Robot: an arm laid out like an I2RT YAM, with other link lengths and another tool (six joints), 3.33 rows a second.
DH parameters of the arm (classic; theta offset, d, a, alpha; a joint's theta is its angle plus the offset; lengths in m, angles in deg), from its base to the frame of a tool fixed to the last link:
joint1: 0 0.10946 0.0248 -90
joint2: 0 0 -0.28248 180
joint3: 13.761 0 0.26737 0
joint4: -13.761 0.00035 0.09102 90
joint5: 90 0 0 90
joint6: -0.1 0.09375 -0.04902 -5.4
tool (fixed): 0 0.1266 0 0
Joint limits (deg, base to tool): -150..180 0..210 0..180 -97..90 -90..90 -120..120
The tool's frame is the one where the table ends.
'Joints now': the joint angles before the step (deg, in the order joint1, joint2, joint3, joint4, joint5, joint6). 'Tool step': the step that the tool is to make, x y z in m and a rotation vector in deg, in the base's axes. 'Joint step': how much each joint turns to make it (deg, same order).
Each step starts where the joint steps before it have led.
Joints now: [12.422, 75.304, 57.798, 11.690, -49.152, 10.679]
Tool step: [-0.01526, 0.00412, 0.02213, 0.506, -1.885, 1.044]
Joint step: [1.034, -2.438, 1.505, -1.912, -0.016, 0.107]
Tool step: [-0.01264, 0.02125, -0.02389, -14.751, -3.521, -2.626]
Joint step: [7.638, -1.093, 9.578, -23.881, 12.911, -17.768]
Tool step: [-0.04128, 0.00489, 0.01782, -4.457, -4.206, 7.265]
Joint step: [2.085, -1.258, 6.891, -11.423, -3.093, -8.947]
